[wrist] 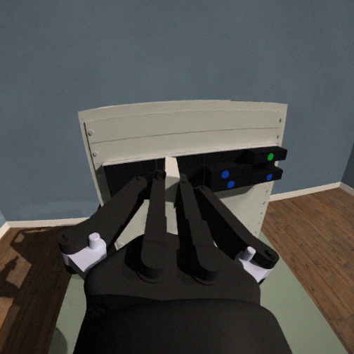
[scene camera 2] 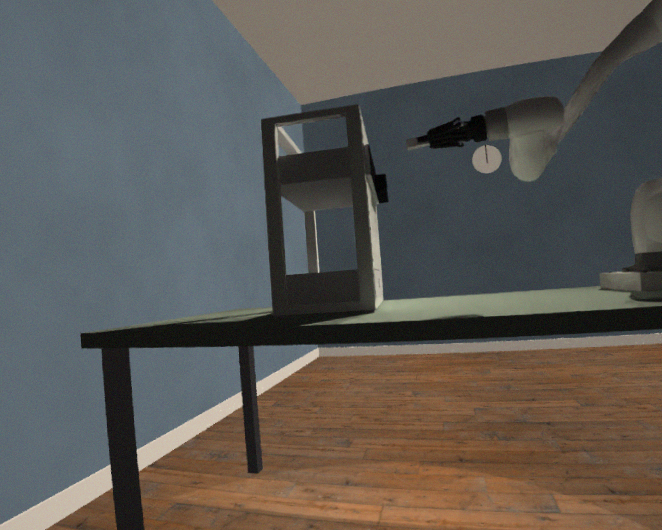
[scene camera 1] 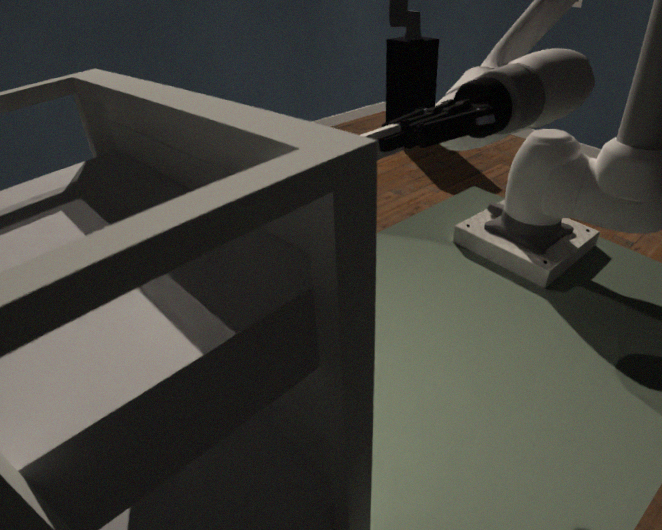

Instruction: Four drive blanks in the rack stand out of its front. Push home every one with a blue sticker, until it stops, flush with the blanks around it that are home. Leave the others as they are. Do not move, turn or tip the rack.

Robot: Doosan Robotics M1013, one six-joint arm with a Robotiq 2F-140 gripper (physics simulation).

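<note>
The pale rack (scene camera 1: 342, 144) (scene camera 2: 361, 237) (wrist: 185, 120) stands upright on the table. In the wrist view, four black blanks stand out at the right of its dark row: an upper one with a green sticker (wrist: 270, 157), one below it with a blue sticker (wrist: 269, 177), and two blue-stickered ones further left, an upper (wrist: 225, 174) and a lower (wrist: 230, 184). In scene camera 2, protruding black blanks (scene camera 2: 382, 188) show from the side. My gripper (scene camera 1: 390, 138) (scene camera 2: 422, 141) (wrist: 168, 166) is shut, with a pale tip piece beyond its fingers. It is in front of the rack, apart from it, higher than the protruding blanks.
The green table top (scene camera 1: 441, 358) (scene camera 2: 469, 309) bears the rack and the arm's base (scene camera 1: 530, 242) (scene camera 2: 634, 280). A black box-like object (scene camera 1: 411, 77) stands behind the gripper in scene camera 1. A round pale disc (scene camera 2: 486, 159) shows on the wall in scene camera 2.
</note>
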